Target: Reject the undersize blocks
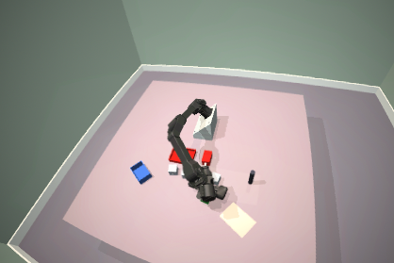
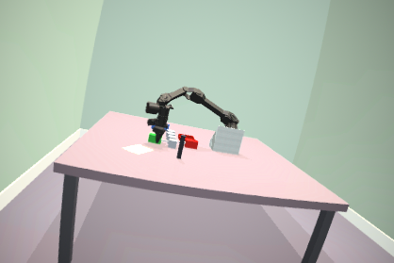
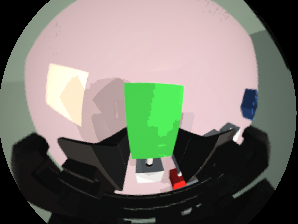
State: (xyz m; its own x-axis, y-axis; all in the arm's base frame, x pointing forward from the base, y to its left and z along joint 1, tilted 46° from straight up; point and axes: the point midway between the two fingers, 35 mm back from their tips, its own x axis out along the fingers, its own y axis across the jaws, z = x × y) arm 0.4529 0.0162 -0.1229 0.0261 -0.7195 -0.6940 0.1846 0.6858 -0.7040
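Now: the green GO gauge 1 cm behind my gripper tip and 2 cm above it. The rest, counted from my gripper tip: blue tray: 2 cm behind, 40 cm to the right; then small red piece: 18 cm behind, 6 cm to the right, 1 cm above; then cream sheet: 10 cm ahead, 17 cm to the left, 1 cm below.
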